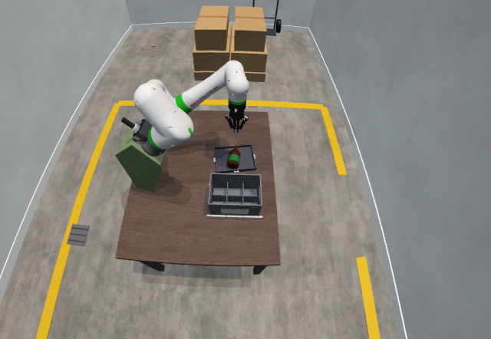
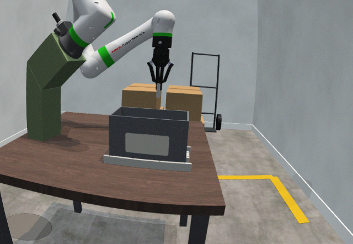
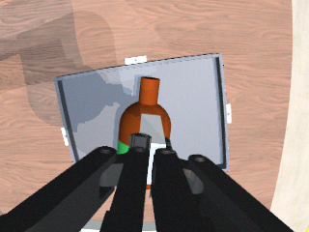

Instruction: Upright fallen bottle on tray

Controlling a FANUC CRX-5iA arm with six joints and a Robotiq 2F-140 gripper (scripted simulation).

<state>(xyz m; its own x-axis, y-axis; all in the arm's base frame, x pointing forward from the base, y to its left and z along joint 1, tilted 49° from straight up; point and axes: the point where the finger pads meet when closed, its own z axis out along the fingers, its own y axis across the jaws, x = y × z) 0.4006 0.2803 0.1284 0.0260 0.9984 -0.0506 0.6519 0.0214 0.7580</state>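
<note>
The brown bottle is 180 mm below my hand and 50 mm to the right of it. From my hand the other things lie so: grey tray 200 mm below, 50 mm to the right; dark grey crate 350 mm to the right, 130 mm below, 30 mm ahead.
</note>
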